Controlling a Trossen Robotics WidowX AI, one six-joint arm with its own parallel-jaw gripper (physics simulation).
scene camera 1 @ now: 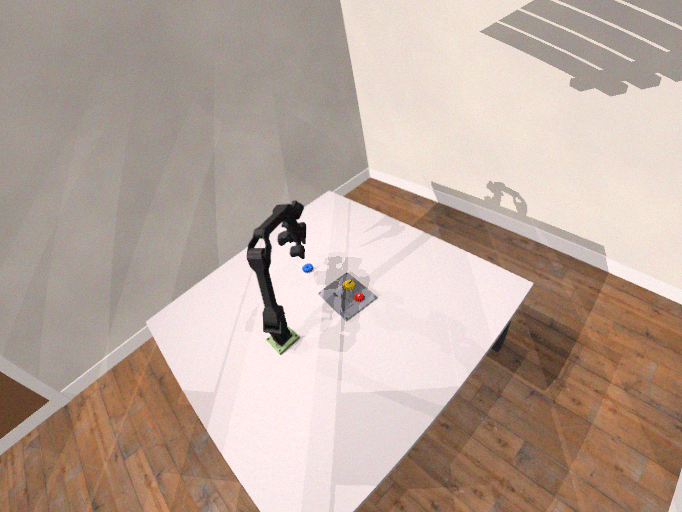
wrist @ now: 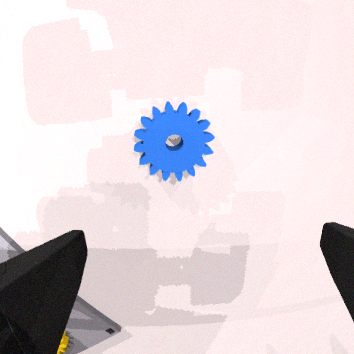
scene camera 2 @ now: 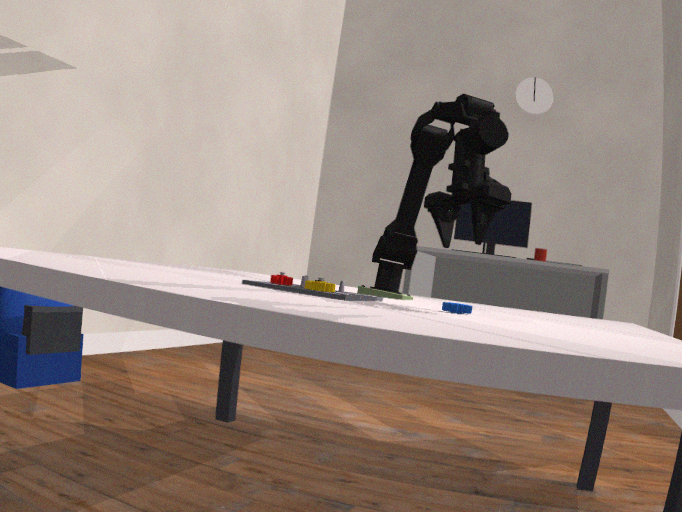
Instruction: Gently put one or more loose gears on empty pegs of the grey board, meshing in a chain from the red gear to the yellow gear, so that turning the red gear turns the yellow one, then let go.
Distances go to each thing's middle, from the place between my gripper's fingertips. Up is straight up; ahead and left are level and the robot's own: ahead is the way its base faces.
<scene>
My hand is 110 mm above the blue gear (wrist: 182,156), 10 mm to the right of it and 10 mm past it. Also, from my hand: grey board (scene camera 1: 351,307) (260 mm to the right, 110 mm below, 30 mm behind).
</scene>
